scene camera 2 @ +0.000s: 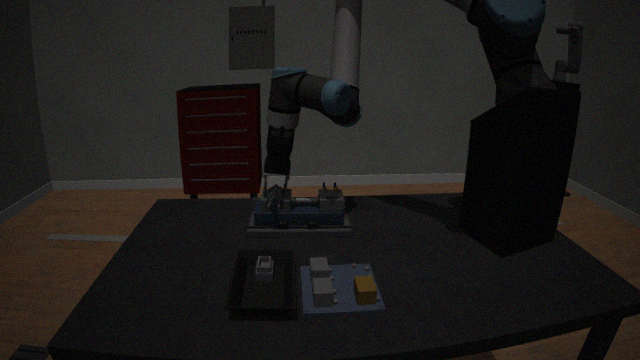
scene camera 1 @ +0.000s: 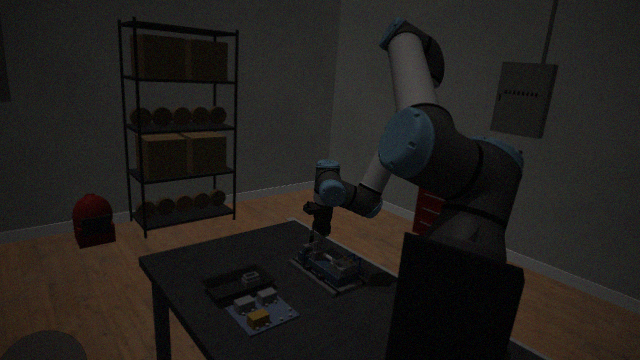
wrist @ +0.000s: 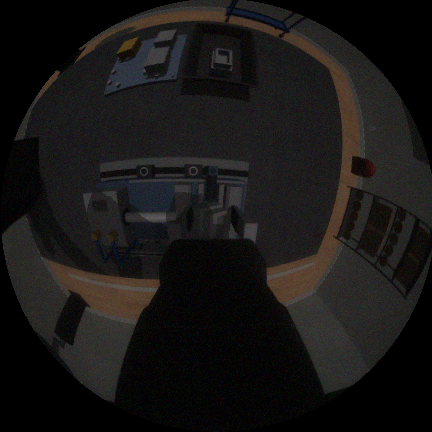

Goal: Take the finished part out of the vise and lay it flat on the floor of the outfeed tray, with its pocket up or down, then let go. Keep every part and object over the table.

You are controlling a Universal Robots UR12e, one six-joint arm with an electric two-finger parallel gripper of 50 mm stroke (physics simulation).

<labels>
same spot on blue plate: [wrist: 129, 73] = [scene camera 2: 347, 273]
</labels>
